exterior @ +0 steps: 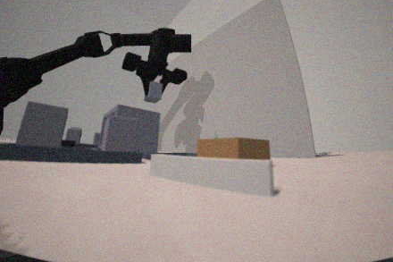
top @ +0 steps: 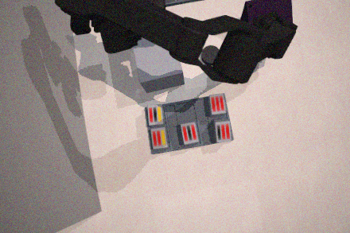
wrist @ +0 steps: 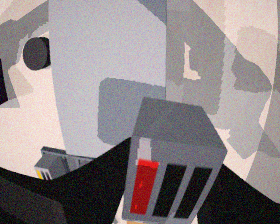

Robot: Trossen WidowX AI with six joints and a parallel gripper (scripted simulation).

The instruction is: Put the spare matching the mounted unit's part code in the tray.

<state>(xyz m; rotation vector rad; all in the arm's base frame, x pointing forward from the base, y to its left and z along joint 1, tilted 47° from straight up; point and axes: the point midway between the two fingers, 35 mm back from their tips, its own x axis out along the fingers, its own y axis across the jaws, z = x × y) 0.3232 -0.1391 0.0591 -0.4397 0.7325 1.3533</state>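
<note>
My gripper tip is now 18 cm to the left of the dark grey tray, 15 cm above it and 3 cm past it. From my gripper tip the other things lie so: grey spare: 2 cm above; then tall grey box: 10 cm below, 5 cm behind, 4 cm to the left; then grey wall panel: 18 cm ahead, 7 cm above, 1 cm to the left.
</note>
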